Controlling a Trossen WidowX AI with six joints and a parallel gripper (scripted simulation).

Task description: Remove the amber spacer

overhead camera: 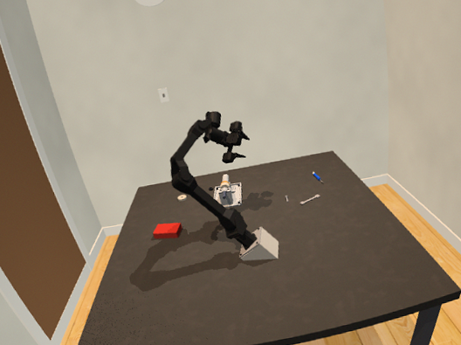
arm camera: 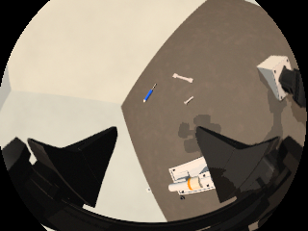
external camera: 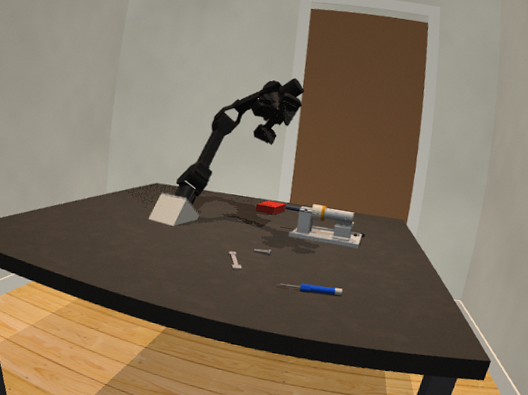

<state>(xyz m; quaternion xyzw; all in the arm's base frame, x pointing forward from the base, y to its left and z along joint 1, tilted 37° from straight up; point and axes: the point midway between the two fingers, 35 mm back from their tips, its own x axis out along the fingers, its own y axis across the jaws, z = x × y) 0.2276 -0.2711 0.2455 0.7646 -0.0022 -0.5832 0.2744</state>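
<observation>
The dark shaft lies 26 cm below my hand, 14 cm ahead of it and 10 cm to the left of it. The rest, counted from my hand: bolt: 33 cm below, 19 cm to the right, 2 cm ahead; shaft fixture: 29 cm below, 21 cm ahead, 8 cm to the left; amber spacer: 26 cm below, 18 cm ahead, 9 cm to the left.
</observation>
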